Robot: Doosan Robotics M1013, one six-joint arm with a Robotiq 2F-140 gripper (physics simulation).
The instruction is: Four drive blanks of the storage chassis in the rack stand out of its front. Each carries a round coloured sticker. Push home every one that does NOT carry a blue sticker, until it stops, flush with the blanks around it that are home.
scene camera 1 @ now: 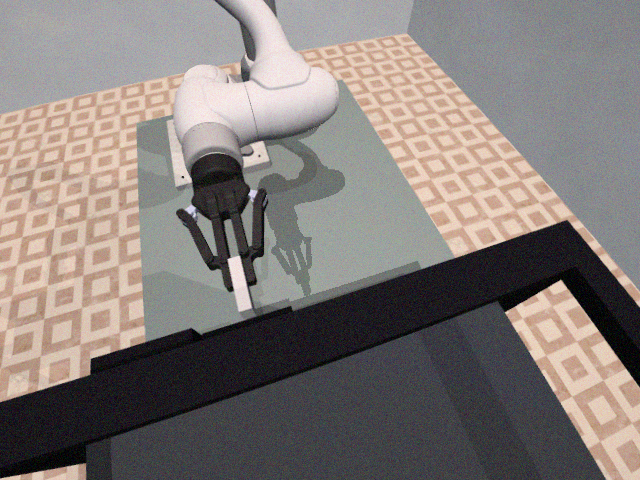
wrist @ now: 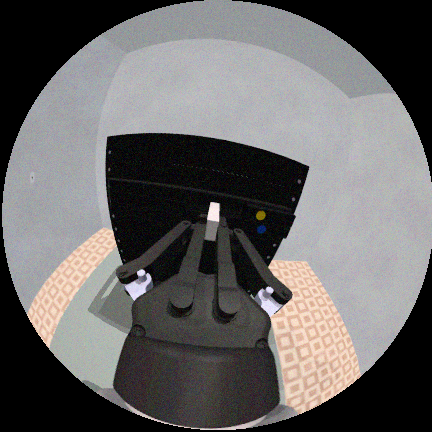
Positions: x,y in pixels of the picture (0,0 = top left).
my gripper: scene camera 1; wrist
dark rack: scene camera 1 426,368; wrist 257,190
same spot on my gripper: [scene camera 1: 238,273] = [wrist: 212,212]
